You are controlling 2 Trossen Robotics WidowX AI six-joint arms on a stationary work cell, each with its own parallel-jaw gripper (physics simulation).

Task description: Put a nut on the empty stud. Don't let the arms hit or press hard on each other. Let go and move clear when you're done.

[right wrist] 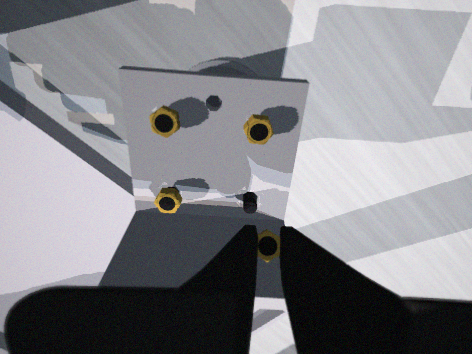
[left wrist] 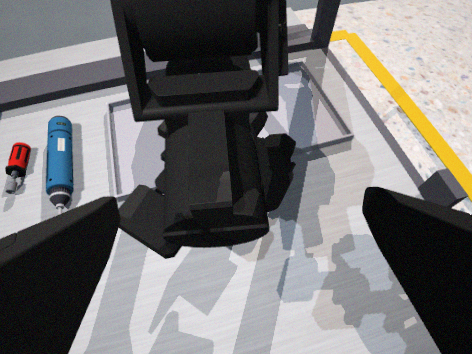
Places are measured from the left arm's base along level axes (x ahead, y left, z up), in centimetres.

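Where they show: left gripper, fingertip midpoint: [left wrist: 242,204]; right gripper, fingertip midpoint: [right wrist: 267,237].
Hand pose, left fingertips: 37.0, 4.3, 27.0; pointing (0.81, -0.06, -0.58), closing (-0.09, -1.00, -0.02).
Note:
Each offset is from my left fingertips to the centre of the thing, as dx, dy, dz. "pt": to the spot under its first point.
In the right wrist view an upright grey plate {pt +13.6, +0.7, -25.8} [right wrist: 215,150] carries brass nuts at its upper left [right wrist: 164,122], upper right [right wrist: 258,130] and lower left [right wrist: 167,201]. The bare dark stud {+13.8, +3.5, -25.7} [right wrist: 250,202] sticks out at its lower right. My right gripper [right wrist: 267,237] is shut on a brass nut {+13.4, +3.9, -22.7} [right wrist: 268,245], held at the fingertips. This nut shows just below the bare stud and slightly to its right, apart from it in the picture. My left gripper is open and empty. The plate does not show in the left wrist view.
The black right arm [left wrist: 210,165] stands in front of the left gripper, in the middle of its view. Behind it lies a shallow tray {pt +28.1, +18.3, -31.6} [left wrist: 114,155]. A blue power screwdriver {+25.3, +27.0, -30.5} [left wrist: 60,160] and a red-handled tool {+27.5, +35.4, -31.0} [left wrist: 19,157] lie at the left. A dark round feature {+14.1, +1.0, -28.7} [right wrist: 214,102] shows near the plate's top.

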